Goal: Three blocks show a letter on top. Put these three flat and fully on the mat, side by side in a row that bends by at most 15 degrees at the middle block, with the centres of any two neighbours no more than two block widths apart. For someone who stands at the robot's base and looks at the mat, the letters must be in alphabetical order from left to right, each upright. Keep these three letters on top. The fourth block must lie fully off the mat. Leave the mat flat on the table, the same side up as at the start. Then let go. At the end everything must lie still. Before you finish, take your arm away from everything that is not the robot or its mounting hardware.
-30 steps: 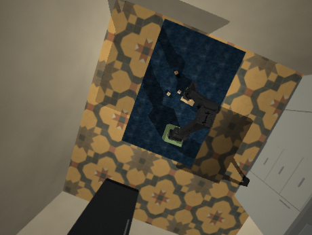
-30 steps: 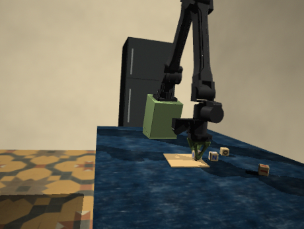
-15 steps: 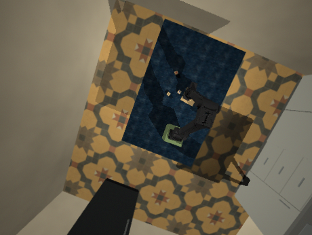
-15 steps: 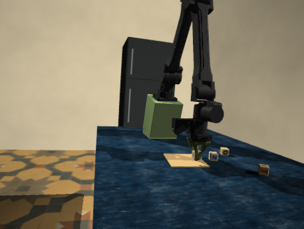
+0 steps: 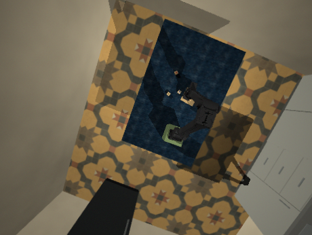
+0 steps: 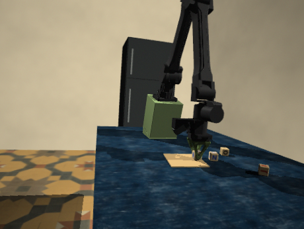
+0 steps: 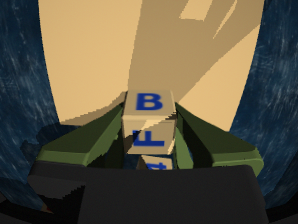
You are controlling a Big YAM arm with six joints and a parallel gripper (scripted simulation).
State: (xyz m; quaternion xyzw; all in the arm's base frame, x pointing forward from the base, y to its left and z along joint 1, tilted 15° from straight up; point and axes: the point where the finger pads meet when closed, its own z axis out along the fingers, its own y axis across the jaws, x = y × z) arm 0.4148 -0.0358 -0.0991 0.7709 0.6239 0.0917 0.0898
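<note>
Now: hand 1 cm past the tan mat, 5 cm to the left of it and 2 cm above it.
</note>
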